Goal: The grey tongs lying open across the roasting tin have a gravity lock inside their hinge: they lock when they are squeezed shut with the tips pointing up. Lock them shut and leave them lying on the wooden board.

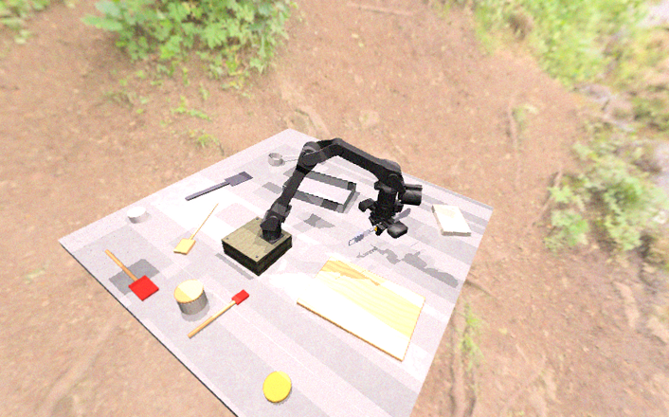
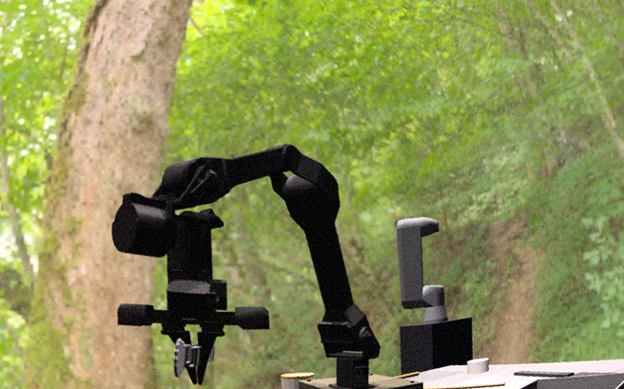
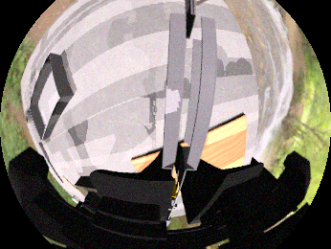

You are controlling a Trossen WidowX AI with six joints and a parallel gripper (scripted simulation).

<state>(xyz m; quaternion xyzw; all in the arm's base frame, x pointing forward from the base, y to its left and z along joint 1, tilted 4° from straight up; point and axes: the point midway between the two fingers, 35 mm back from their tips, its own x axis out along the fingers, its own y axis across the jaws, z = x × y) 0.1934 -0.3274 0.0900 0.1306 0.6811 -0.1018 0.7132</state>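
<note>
My gripper tip is now 190 mm past the wooden board, 70 mm to the left of it and 120 mm above it. The rest, counted from my gripper tip: white block: 410 mm ahead, 170 mm to the right, 110 mm below; then roasting tin: 200 mm ahead, 400 mm to the left, 100 mm below; then yellow disc: 540 mm behind, 20 mm to the right, 120 mm below.
</note>
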